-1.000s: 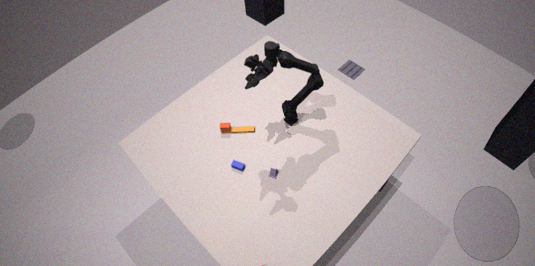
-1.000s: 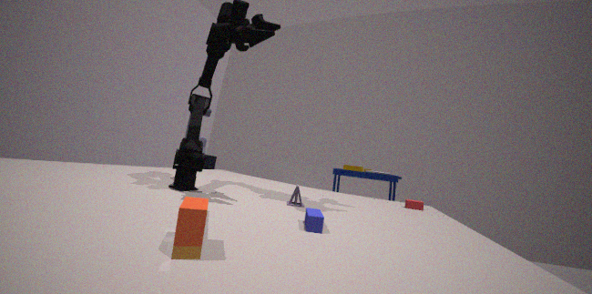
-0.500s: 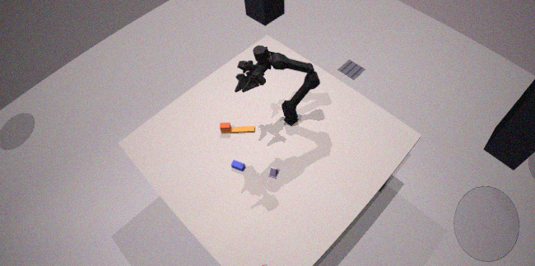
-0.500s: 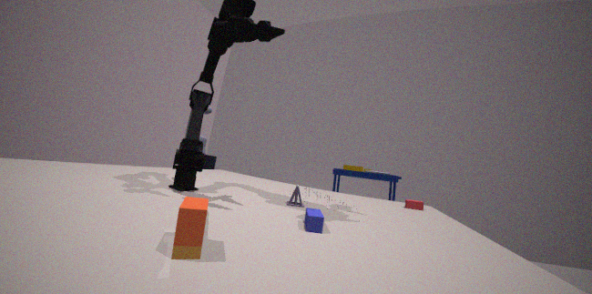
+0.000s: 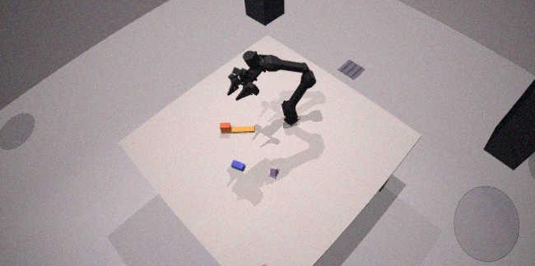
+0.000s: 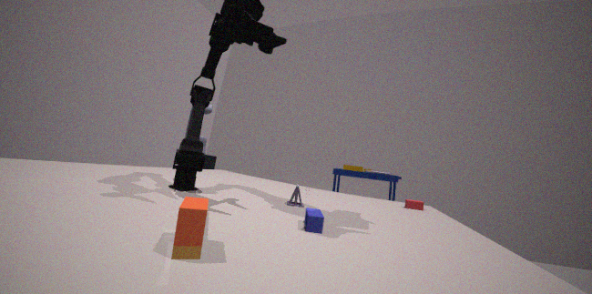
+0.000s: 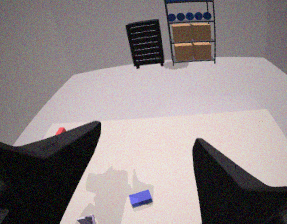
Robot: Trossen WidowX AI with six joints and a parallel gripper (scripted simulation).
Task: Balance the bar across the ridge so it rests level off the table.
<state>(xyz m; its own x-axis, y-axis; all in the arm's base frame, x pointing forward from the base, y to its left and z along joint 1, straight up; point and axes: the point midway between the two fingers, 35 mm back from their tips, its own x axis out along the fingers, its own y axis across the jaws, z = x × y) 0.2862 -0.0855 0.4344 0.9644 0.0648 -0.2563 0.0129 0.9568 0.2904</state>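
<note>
My gripper tip is 110 mm short of the blue block, 90 mm to the right of it and 410 mm above it. Also, from my gripper tip: red block: 420 mm ahead, 580 mm to the left, 410 mm below.
</note>
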